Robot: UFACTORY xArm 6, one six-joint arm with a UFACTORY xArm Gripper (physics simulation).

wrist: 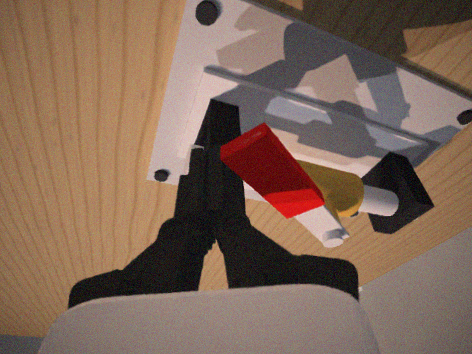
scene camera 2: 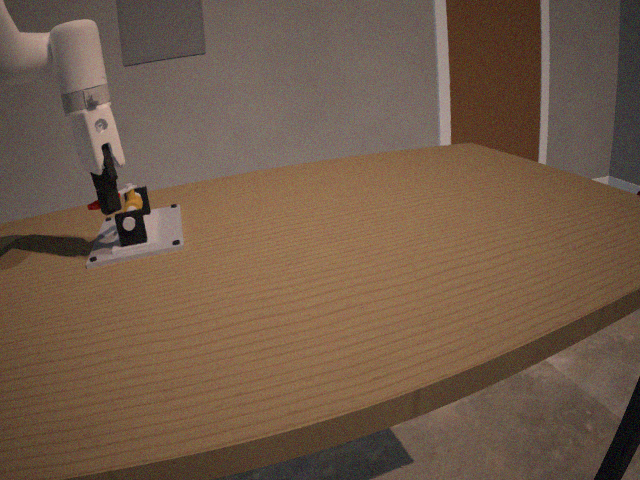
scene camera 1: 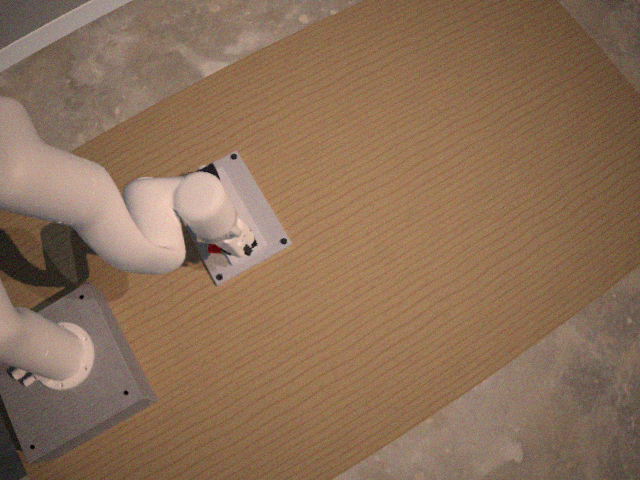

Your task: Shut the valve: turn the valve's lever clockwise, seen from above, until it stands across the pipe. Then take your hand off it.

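Observation:
The lever's red handle [scene camera 1: 214,248] [scene camera 2: 94,205] [wrist: 270,170] stands at a slant to the pipe [wrist: 381,200], neither along it nor square across it. The yellow valve body [scene camera 2: 133,201] [wrist: 340,187] sits on the pipe between two black supports. My gripper [scene camera 2: 110,210] [wrist: 213,166] is shut and empty. In the wrist view its fingers are close beside the handle's free end; whether they touch it I cannot tell. In scene camera 2 the fingers hide the middle of the handle. In scene camera 1 the arm hides the valve body and most of the lever.
The valve's grey base plate [scene camera 1: 266,219] [scene camera 2: 168,222] [wrist: 175,107] lies on the wooden table [scene camera 1: 413,206] [scene camera 2: 361,284]. A black pipe support [scene camera 2: 130,228] [wrist: 405,195] rises at each end of the pipe. The robot's grey mounting plate [scene camera 1: 111,356] is at lower left in scene camera 1.

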